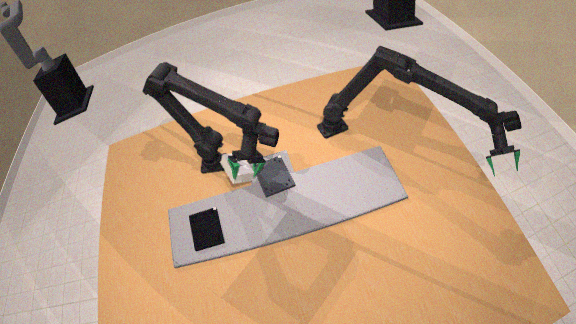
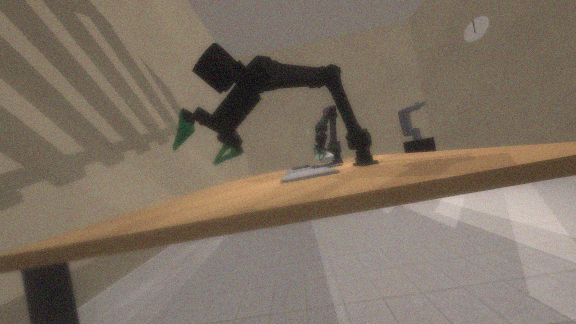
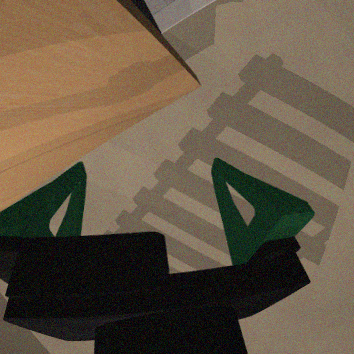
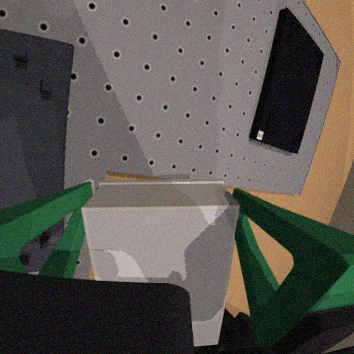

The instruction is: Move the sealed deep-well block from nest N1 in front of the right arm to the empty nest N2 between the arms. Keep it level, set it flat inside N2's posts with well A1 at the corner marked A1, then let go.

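Frame: origin at the left arm's base, x back, y up, z left, level; metres.
Seen in the pictures: left gripper, between the fingertips: (image 1: 506, 173) (image 2: 196, 157) (image 3: 150, 165); right gripper, between the fingertips: (image 1: 244, 177) (image 2: 317, 158) (image 4: 162, 194); left arm's base, origin of its link: (image 1: 332, 128) (image 2: 365, 164); right arm's base, origin of its link: (image 1: 214, 164).
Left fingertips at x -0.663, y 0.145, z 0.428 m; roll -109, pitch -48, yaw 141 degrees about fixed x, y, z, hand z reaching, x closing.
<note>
Pixels of each thing's middle, then the offset from my left fingertips to it. Level surfaces: height alone.
- white sealed deep-well block, middle of its body: (image 4: 163, 271) (image 1: 237, 167) (image 2: 324, 157) dx +0.597, dy -0.070, dz -0.876 m
- grey perforated board, height of its surface: dy -0.132 m
- dark grey nest plate with small posts, middle of its body: (image 1: 273, 175) dx +0.533, dy -0.121, dz -0.756 m
- black nest, middle of its body: (image 4: 293, 89) (image 1: 205, 228) dx +0.421, dy -0.123, dz -1.081 m
- wooden table, height of its surface: dy -0.145 m
The white sealed deep-well block (image 1: 242, 175) (image 2: 328, 155) (image 4: 154, 225) is held between the green fingers of my right gripper (image 1: 244, 171) (image 2: 320, 155) (image 4: 162, 194), which is shut on it. It hangs just above the back edge of the grey perforated board (image 1: 342, 189) (image 4: 175, 70). It is right beside the dark grey nest plate with small posts (image 1: 276, 175) (image 4: 31, 123), not inside it. The black nest (image 1: 206, 229) (image 4: 288, 84) near the board's other end is empty. My left gripper (image 1: 504, 170) (image 2: 195, 155) (image 3: 150, 165) is open and empty, out beyond the table's edge.
The board lies across the wooden table (image 1: 362, 261) (image 3: 70, 88). Both arm bases stand behind the board. A black pedestal with a grey fixture (image 1: 62, 88) and another pedestal (image 1: 392, 11) stand on the floor beyond the table.
</note>
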